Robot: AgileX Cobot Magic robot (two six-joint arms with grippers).
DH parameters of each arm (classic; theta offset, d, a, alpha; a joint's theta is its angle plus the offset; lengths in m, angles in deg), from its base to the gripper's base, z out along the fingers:
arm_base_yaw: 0 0.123 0 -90
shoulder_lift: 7.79 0 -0.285 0
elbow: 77.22 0 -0.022 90
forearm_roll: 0 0.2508 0 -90
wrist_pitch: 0 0 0.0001 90
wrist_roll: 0 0.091 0 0
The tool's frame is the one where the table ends.
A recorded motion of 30 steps. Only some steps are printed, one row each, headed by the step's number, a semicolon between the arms.
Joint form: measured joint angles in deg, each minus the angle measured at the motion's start. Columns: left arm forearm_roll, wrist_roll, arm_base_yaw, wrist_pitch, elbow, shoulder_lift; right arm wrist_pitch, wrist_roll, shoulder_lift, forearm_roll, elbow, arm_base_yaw.
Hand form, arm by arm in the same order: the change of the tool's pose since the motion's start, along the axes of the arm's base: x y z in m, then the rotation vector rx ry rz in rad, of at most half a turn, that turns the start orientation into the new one. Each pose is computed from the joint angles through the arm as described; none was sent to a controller.
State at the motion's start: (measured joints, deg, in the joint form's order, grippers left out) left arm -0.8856 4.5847 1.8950 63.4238 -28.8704 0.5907; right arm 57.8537 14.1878 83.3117 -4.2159 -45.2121 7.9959
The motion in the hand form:
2: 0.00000 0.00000 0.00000 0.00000 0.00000 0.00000; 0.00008 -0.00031 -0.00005 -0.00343 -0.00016 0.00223
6: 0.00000 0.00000 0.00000 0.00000 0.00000 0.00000; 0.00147 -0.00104 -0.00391 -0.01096 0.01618 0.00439
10: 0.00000 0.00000 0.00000 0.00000 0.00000 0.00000; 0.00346 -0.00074 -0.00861 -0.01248 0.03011 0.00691
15: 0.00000 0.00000 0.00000 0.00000 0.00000 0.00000; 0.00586 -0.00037 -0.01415 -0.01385 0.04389 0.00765
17: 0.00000 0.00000 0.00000 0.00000 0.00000 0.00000; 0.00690 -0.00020 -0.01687 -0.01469 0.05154 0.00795
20: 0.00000 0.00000 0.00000 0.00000 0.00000 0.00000; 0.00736 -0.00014 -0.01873 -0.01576 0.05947 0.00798
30: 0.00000 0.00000 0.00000 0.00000 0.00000 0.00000; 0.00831 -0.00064 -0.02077 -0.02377 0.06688 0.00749
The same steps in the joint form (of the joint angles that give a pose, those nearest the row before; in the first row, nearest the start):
2: 0.00 0.00 0.00 0.00 0.00 0.00; 0.00 0.00 0.02 -0.23 0.00 0.00
6: 0.00 0.00 0.00 0.00 0.00 0.00; 0.00 -0.03 1.00 -0.59 0.00 -0.11
10: 0.00 0.00 0.00 0.00 0.00 0.00; -0.38 -0.15 2.17 -0.59 0.00 -0.11
15: 0.00 0.00 0.00 0.00 0.00 0.00; -0.95 -0.15 3.54 -0.59 0.00 -0.11
17: 0.00 0.00 0.00 0.00 0.00 0.00; -1.17 -0.15 4.20 -0.59 0.00 -0.11
20: 0.00 0.00 0.00 0.00 0.00 0.00; -1.17 -0.15 4.66 -0.59 0.00 -0.11
30: 0.00 0.00 0.00 0.00 0.00 0.00; -1.17 0.16 5.23 -1.07 -0.07 -0.11

